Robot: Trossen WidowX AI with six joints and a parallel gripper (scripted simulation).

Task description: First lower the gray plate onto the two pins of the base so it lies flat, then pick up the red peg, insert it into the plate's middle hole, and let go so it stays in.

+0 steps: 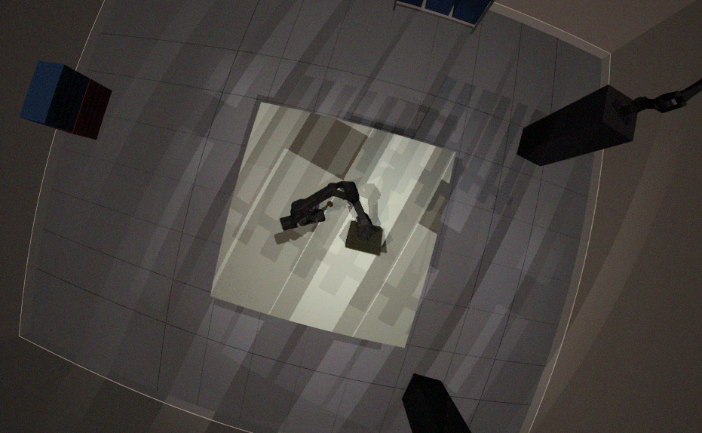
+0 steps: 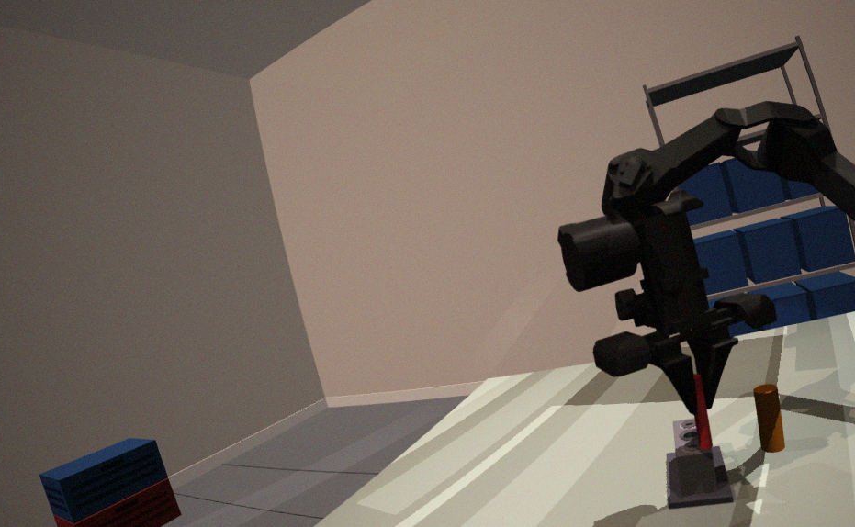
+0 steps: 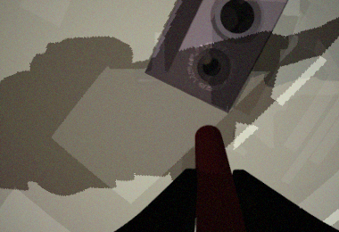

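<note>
Right now my gripper tip is 20 mm short of the gray plate, 60 mm to the left of it and 70 mm above it. Round my gripper tip: red peg (right at my gripper tip); orange cylinder (70 mm behind, 120 mm to the right, 70 mm below); dark base (20 mm ahead, 60 mm to the right, 110 mm below).
</note>
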